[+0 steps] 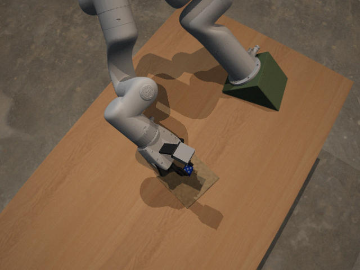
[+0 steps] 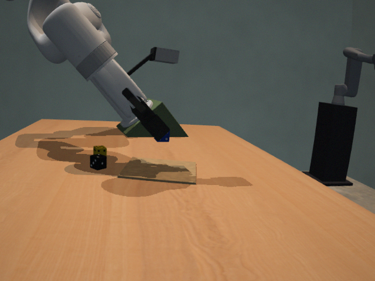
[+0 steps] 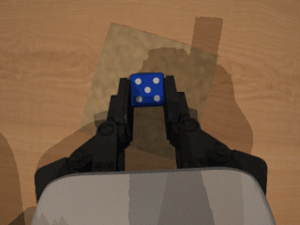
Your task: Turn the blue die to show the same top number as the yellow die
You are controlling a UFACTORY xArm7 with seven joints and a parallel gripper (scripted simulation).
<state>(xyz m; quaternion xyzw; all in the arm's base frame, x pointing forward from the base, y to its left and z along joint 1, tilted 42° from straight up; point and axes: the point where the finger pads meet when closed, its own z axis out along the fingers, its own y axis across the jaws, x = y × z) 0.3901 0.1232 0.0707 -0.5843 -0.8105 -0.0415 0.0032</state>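
Right now the tan mat is 20 mm to the left of my hand and 90 mm below it. The rest, counted from my hand: black die (110 mm to the right, 80 mm below); yellow die (70 mm behind, 120 mm to the right, 80 mm below); blue die (10 mm to the left, 20 mm below).
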